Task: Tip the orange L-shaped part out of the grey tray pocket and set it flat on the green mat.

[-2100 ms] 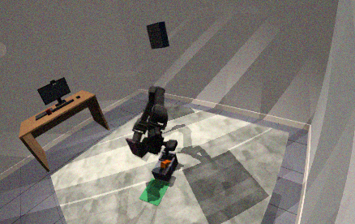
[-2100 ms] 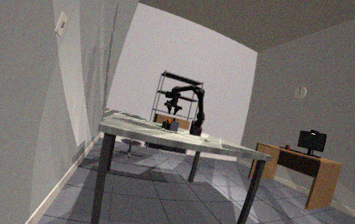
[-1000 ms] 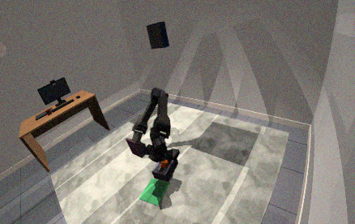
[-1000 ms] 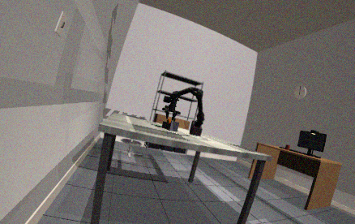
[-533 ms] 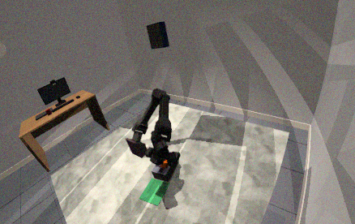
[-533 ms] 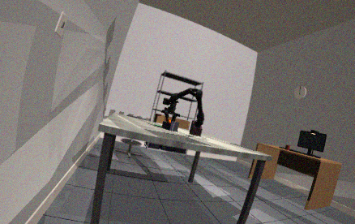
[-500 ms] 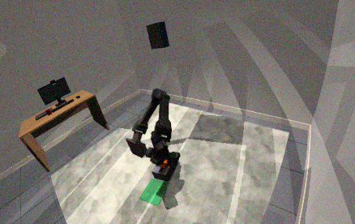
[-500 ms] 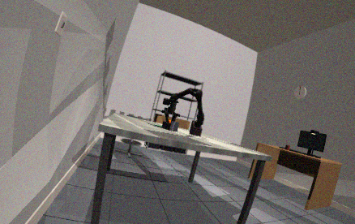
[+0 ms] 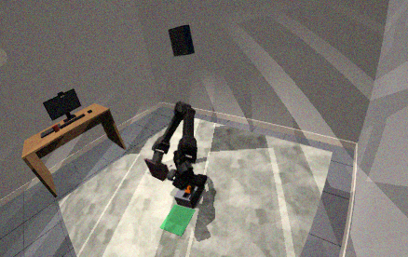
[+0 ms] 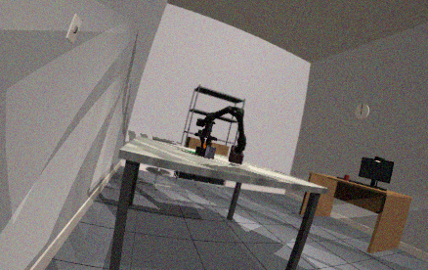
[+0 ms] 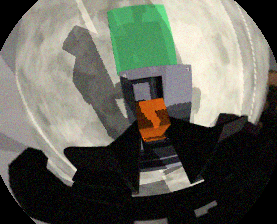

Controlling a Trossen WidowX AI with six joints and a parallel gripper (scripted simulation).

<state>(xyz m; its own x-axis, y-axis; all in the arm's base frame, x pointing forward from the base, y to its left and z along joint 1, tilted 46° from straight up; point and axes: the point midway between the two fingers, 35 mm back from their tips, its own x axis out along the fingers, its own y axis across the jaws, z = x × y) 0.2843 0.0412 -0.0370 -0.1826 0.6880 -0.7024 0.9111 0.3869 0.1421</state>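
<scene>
Right now the green mat is 4 cm ahead of my gripper tip, 14 cm to the right of it and 8 cm below it. The rest, counted from my gripper tip: orange L-shaped part: 3 cm behind, 3 cm to the left, 3 cm below.
</scene>
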